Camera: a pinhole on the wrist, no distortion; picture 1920 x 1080 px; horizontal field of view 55.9 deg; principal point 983.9 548.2 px. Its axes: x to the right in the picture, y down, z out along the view. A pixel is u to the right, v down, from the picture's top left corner.
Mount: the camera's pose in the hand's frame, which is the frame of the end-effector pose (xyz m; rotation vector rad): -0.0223 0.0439 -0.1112 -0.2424 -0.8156 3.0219
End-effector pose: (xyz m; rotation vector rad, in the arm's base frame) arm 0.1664 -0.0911 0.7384 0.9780 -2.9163 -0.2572
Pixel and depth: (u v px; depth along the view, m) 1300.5 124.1 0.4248
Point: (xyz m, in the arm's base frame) 0.3131 -0.0145 0.4392
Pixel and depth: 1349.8 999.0 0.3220
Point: 0.3686 -0.1402 0.5944
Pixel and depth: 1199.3 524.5 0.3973
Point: 0.3336 -0.0988 0.4927
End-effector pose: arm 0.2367 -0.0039 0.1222 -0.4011 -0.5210 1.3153
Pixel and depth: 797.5 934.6 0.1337
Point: 0.2762 -0.0410 0.1377
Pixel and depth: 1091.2 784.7 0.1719
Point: 0.2632 -0.0731 0.1672
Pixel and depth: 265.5 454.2 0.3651
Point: 0.2185 0.0298 0.3920
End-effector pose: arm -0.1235 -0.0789 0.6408 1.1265 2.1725 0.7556
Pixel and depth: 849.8 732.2 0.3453
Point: -0.0653 -0.1595 0.4245
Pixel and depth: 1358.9 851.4 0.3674
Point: -0.0380 -0.2630 0.4335
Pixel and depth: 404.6 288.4 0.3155
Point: -0.0410 -0.0502 0.4467
